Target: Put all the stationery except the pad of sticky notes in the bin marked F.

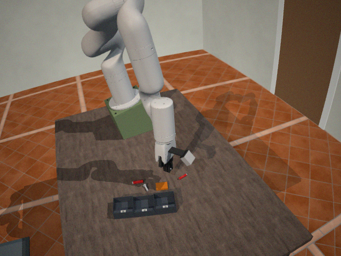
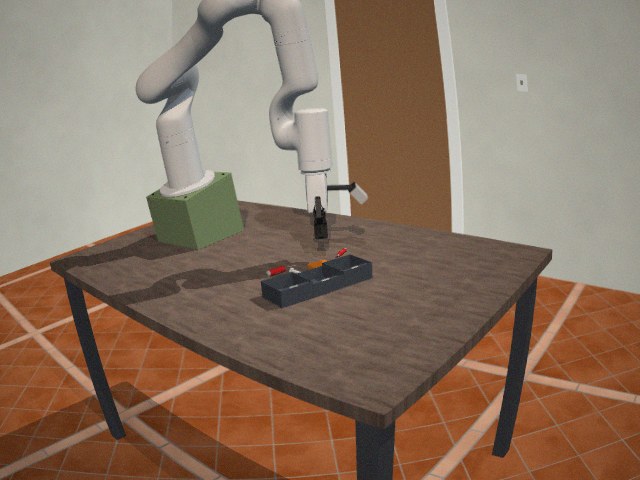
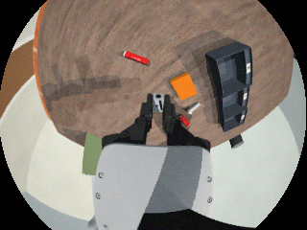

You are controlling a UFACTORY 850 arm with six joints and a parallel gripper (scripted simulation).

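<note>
The dark three-compartment bin is 15 cm to the right of my hand, 12 cm ahead of it and 6 cm below it. Round my hand: thin red pen (8 cm below, 6 cm to the left, 1 cm ahead); grey clip-like piece (1 cm below); orange sticky-note pad (8 cm below, 4 cm to the right, 3 cm ahead).
</note>
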